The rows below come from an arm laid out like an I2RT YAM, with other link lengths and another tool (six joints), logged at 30 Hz.
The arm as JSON. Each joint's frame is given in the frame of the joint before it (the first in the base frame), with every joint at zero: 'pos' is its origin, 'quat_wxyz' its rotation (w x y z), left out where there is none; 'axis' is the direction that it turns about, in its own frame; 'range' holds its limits. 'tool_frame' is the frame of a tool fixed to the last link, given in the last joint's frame.
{
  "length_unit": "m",
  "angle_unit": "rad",
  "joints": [
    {
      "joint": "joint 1",
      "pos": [
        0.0,
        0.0,
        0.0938
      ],
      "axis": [
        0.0,
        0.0,
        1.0
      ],
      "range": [
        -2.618,
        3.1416
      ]
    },
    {
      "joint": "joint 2",
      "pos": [
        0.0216,
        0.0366,
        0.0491
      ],
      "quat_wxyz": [
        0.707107,
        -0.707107,
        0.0,
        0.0
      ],
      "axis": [
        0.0,
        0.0,
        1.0
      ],
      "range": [
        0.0,
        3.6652
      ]
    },
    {
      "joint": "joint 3",
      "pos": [
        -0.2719,
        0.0,
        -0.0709
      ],
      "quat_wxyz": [
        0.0,
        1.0,
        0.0,
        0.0
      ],
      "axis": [
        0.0,
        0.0,
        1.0
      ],
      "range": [
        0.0,
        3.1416
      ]
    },
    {
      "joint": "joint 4",
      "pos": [
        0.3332,
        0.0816,
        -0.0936
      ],
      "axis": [
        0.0,
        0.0,
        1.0
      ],
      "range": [
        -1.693,
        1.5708
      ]
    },
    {
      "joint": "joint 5",
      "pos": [
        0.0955,
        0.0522,
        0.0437
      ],
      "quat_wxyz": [
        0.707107,
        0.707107,
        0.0,
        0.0
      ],
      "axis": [
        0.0,
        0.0,
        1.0
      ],
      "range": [
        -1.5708,
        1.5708
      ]
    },
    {
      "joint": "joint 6",
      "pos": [
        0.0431,
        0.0,
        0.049
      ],
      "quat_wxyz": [
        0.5,
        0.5,
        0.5,
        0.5
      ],
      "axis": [
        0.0,
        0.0,
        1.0
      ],
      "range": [
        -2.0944,
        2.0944
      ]
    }
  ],
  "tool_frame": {
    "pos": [
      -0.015,
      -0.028,
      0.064
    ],
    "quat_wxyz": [
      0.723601,
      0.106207,
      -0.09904,
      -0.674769
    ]
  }
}
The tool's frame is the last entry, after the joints.
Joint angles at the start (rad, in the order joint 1, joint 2, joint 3, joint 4, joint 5, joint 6):
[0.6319, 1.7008, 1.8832, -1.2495, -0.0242, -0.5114]
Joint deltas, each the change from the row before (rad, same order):
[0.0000, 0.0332, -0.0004, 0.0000, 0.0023, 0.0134]
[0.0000, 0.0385, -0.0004, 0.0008, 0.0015, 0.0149]
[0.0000, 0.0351, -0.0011, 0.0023, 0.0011, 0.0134]
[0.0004, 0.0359, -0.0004, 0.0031, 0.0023, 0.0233]
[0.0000, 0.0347, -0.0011, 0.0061, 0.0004, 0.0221]
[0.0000, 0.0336, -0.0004, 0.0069, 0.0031, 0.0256]
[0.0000, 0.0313, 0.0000, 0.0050, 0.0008, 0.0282]
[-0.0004, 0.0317, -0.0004, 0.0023, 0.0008, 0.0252]
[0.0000, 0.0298, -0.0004, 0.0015, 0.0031, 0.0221]
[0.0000, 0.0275, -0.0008, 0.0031, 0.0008, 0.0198]
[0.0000, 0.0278, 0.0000, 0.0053, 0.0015, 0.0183]
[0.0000, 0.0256, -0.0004, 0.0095, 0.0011, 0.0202]
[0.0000, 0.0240, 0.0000, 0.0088, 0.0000, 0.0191]
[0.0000, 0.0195, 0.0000, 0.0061, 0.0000, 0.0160]
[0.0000, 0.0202, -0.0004, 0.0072, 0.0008, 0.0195]
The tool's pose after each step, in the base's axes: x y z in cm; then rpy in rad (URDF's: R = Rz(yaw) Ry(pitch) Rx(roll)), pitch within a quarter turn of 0, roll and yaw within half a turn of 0. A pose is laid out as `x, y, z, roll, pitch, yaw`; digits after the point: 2 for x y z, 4 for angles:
37.16, 32.72, 37.05, -3.0389, -0.4336, 1.1070
37.90, 33.21, 35.23, -3.0151, -0.4016, 1.0833
38.55, 33.64, 33.51, -2.9951, -0.3726, 1.0630
39.20, 34.05, 31.78, -2.9742, -0.3445, 1.0336
39.81, 34.45, 30.07, -2.9551, -0.3193, 1.0065
40.42, 34.79, 28.42, -2.9399, -0.2954, 0.9767
40.92, 35.07, 26.87, -2.9236, -0.2726, 0.9449
41.35, 35.29, 25.24, -2.9086, -0.2455, 0.9161
41.71, 35.44, 23.69, -2.8985, -0.2183, 0.8916
42.00, 35.60, 22.24, -2.8888, -0.1945, 0.8701
42.31, 35.75, 20.80, -2.8817, -0.1729, 0.8505
42.65, 35.93, 19.48, -2.8759, -0.1571, 0.8294
42.94, 36.08, 18.25, -2.8702, -0.1426, 0.8097
43.14, 36.18, 17.24, -2.8657, -0.1297, 0.7933
43.35, 36.27, 16.17, -2.8620, -0.1166, 0.7734

